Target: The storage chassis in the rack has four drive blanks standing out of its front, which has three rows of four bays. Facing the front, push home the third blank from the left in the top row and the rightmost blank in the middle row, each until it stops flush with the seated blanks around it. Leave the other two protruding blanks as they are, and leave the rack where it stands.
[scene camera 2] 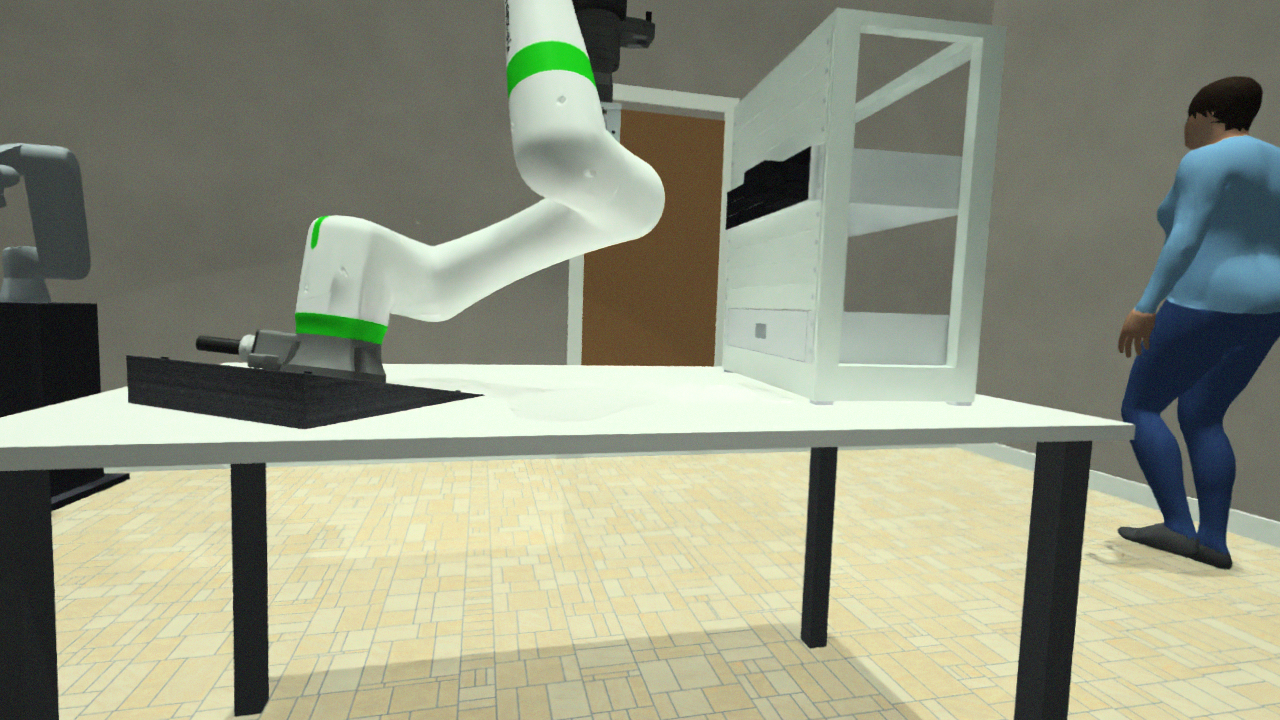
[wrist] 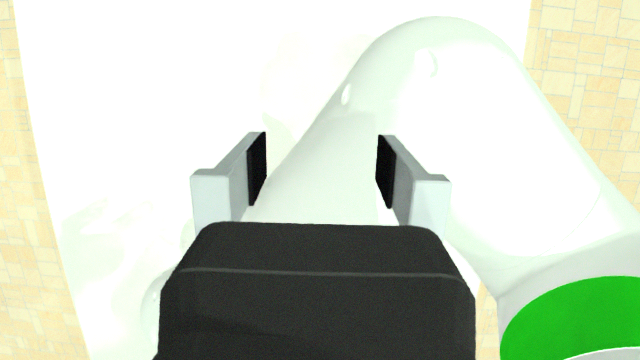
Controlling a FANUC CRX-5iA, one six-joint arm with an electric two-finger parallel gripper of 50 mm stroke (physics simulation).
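Places are measured from the arm's base along level axes (x ahead, y left, z up), in millimetres.
Where they show: gripper, between the fingertips: (wrist: pixel 321 155).
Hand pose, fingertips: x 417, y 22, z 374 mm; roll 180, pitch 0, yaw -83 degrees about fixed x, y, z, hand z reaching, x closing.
After its pixels a point has its place.
The white rack (scene camera 2: pixel 830 286) {x 775, y -54, z 168 mm} stands upright on the right part of the table. The black storage chassis front (scene camera 2: pixel 771 189) {x 703, y 45, z 335 mm} shows at a steep angle in the scene view, with a stepped outline where blanks stand out. Single blanks, rows and bays cannot be told apart there. The chassis does not show in the wrist view. My gripper (wrist: pixel 321 155) {x 417, y 22, z 374 mm} is open and empty, and points down over the arm and the white table. In the scene view it is high up, left of the rack and apart from it, partly hidden behind the arm.
My arm's white elbow (scene camera 2: pixel 617 192) {x 416, y -161, z 279 mm} (wrist: pixel 440 65) {x 466, y -34, z 340 mm} lies below the gripper, close beneath the fingers in the wrist view. A black base plate (scene camera 2: pixel 268 394) {x 6, y -239, z 10 mm} lies under the arm's base on the white table (scene camera 2: pixel 626 428) {x 426, y -254, z -26 mm}. A person (scene camera 2: pixel 1221 232) stands right of the table. Another arm (scene camera 2: pixel 58 210) stands far left.
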